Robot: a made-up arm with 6 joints.
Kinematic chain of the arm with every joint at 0, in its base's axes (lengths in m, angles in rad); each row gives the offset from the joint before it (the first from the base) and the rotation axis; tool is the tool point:
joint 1: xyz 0 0 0.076 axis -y
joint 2: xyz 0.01 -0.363 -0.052 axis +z
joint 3: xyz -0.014 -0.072 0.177 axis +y
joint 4: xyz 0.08 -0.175 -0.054 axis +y
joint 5: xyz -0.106 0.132 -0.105 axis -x
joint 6: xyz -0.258 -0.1 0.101 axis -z
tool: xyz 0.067 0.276 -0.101
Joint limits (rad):
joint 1: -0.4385..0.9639
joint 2: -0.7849..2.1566
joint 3: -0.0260..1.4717
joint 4: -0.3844..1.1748
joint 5: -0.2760..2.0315
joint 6: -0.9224..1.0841
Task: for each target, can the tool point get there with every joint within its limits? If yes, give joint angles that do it. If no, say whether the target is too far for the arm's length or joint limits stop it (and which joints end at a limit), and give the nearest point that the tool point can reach.
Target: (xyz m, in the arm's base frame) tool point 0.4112 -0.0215 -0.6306
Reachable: no: joint limits stop it (at a limit: joint 1, joint 2, joint 3, joint 4, joint 6) | nearest point 0.1178 -0.1815 -0.3625 | short by 0.428 m
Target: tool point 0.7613 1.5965 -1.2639
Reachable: no: too far | nearest point 0.0025 -0.0675 -0.3209 | short by 2.058 m
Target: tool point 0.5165 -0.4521 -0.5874
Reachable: no: joint limits stop it (at a limit: joint 2, joint 3, joint 4, joint 5) | nearest point 0.2927 -0.5211 -0.3000 | short by 0.371 m
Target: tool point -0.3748 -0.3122 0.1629
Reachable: yes | joints 0.2227 -0.1657 0.5124 0.4683 0.9432 -0.0953
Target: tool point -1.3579 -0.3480 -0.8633
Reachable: no: too far | nearest point -0.5679 -0.3574 -0.2283 | short by 1.014 m
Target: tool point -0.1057 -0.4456 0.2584
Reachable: yes | joints 0.2584 0.5122 1.0069 0.8624 0.3049 0.6517
